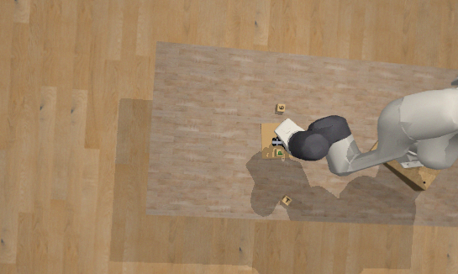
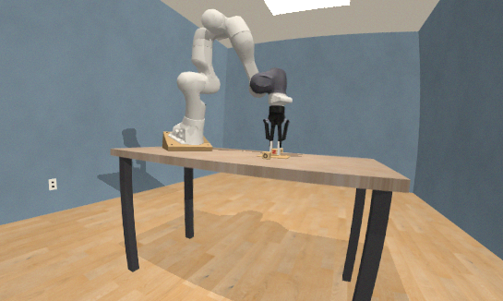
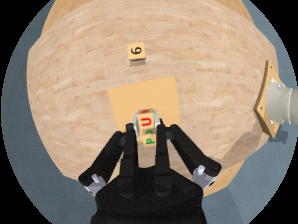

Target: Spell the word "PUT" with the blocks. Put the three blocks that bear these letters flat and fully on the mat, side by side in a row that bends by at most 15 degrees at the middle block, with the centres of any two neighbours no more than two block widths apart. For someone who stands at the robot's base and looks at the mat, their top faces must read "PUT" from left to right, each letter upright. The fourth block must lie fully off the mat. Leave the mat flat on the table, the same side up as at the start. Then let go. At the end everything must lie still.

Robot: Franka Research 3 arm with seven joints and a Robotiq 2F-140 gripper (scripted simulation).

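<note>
Now: the red U block 20 mm below my hand. From my hand the other things lie so: green P block (50 mm to the left, 20 mm below); block marked 6 (130 mm to the right, 30 mm below); tan mat (40 mm below).
</note>
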